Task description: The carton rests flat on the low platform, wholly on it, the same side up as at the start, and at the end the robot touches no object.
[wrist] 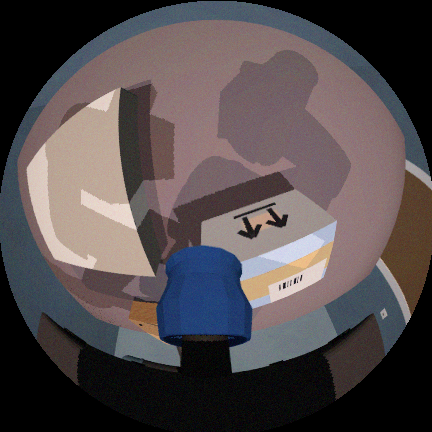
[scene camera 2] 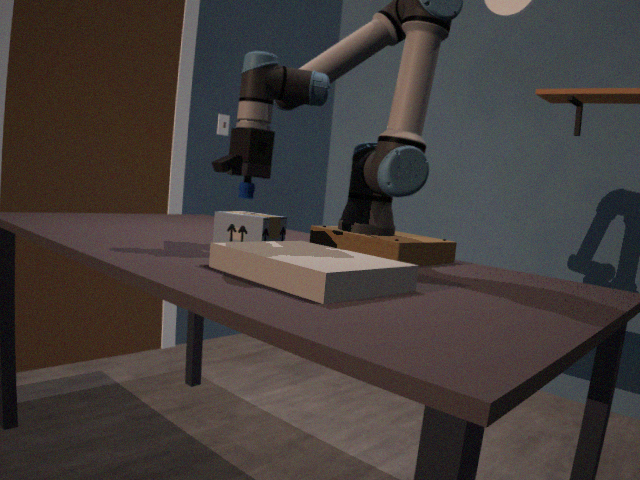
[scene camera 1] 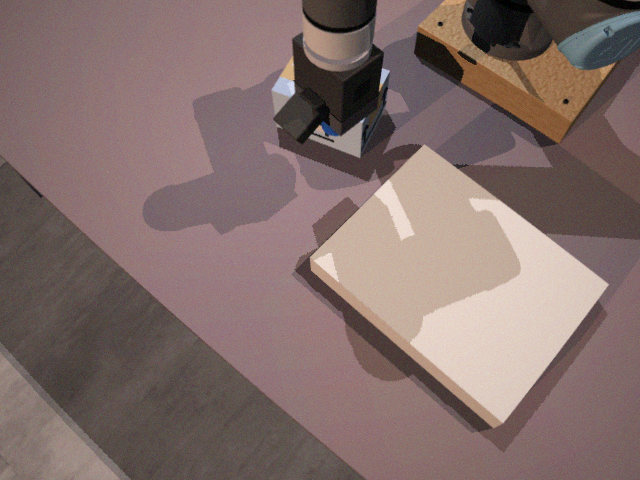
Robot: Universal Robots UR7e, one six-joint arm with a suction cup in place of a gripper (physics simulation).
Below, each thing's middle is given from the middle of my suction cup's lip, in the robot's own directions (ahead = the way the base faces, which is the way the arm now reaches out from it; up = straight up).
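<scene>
From my suction cup: carton (scene camera 1: 354, 141), 70 mm behind, 80 mm to the right, 100 mm below; low platform (scene camera 1: 481, 299), 240 mm to the left, 120 mm below. Going by their middles, carton nearest to my suction cup of the things named here.
</scene>
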